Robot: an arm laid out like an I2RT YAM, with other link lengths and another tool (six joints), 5 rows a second.
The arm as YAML. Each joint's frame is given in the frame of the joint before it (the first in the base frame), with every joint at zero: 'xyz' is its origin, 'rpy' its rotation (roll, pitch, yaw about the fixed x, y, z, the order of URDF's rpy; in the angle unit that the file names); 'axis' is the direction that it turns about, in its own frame. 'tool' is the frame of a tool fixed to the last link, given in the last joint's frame.
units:
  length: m
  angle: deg
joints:
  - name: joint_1
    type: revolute
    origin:
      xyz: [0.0, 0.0, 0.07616]
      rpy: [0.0, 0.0, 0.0]
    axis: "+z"
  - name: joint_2
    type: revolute
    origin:
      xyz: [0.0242, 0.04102, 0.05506]
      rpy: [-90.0, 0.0, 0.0]
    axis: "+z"
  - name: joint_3
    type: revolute
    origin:
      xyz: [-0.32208, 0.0, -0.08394]
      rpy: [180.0, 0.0, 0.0]
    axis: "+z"
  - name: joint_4
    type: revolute
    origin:
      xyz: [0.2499, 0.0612, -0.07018]
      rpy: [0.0, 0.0, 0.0]
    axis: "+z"
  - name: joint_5
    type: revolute
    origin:
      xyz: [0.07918, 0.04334, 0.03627]
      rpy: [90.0, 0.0, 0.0]
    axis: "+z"
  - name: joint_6
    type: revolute
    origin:
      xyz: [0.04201, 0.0, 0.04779]
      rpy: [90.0, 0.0, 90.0]
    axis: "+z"
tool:
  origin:
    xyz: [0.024, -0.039, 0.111]
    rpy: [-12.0, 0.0, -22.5]
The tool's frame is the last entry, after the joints.
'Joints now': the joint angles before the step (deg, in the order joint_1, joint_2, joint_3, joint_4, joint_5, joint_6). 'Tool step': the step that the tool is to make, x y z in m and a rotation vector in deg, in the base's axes. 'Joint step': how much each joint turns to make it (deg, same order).
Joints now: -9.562 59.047 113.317 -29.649 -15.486 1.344
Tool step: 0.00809 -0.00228 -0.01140 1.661 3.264 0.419
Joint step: -0.014 0.130 0.000 -3.039 0.030 1.221
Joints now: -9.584 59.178 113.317 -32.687 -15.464 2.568
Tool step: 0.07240 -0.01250 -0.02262 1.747 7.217 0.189
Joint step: 0.023 6.666 0.001 -0.590 0.002 0.568
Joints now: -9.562 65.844 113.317 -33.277 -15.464 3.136
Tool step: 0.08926 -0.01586 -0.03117 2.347 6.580 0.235
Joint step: 0.000 9.027 0.000 2.492 0.001 1.290
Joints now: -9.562 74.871 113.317 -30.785 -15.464 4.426
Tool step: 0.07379 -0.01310 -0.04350 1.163 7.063 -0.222
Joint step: -0.022 7.760 0.001 0.589 0.197 -0.043
